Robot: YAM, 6 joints.
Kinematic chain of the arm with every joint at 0, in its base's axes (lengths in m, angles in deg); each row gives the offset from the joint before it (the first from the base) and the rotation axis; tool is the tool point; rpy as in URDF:
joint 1: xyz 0 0 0.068 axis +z
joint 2: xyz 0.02 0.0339 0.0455 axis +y
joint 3: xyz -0.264 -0.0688 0 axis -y
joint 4: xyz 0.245 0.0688 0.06 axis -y
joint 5: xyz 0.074 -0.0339 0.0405 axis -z
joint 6: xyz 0.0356 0 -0.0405 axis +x
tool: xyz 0 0 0 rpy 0 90 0
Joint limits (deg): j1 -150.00..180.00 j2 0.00..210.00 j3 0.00..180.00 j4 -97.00..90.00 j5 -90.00..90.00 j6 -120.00..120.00
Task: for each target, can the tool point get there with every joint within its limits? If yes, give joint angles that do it. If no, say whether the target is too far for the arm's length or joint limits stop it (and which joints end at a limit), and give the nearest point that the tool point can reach.
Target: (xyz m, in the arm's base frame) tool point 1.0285 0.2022 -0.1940
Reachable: no: too far | nearest point 0.6080 0.1195 -0.0658 | short by 0.447 m
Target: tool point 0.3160 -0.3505 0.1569
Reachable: yes | joints -50.24 134.30 110.73 -56.12 -31.80 83.38
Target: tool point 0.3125 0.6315 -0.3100
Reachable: no: too far | nearest point 0.2455 0.4961 -0.2134 | short by 0.179 m
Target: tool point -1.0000 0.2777 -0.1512
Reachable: no: too far | nearest point -0.6029 0.1674 -0.0440 | short by 0.426 m
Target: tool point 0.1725 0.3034 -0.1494
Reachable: yes | joints 56.59 163.07 78.04 -7.98 -40.51 -24.50
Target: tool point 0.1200 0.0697 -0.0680
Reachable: yes | joints 37.63 153.47 43.82 -42.72 30.46 -100.74
